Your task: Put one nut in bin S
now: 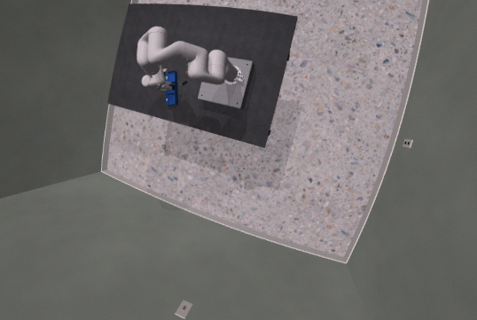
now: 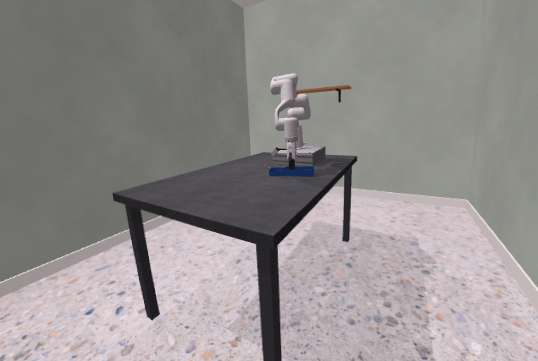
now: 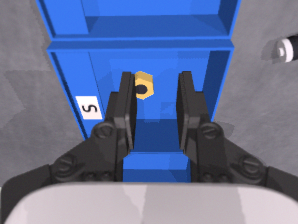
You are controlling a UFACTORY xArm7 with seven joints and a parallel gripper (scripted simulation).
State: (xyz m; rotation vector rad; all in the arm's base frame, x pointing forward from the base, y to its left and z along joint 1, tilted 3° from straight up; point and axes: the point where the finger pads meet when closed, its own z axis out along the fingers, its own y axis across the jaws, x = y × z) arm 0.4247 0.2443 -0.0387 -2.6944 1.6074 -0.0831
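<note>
Now: hand 10 mm short of the blue bin and 20 mm above it. Round my hand: black cylinder 70 mm behind, 70 mm to the right, 30 mm below; then green battery 50 mm behind, 210 mm to the right, 30 mm below.
</note>
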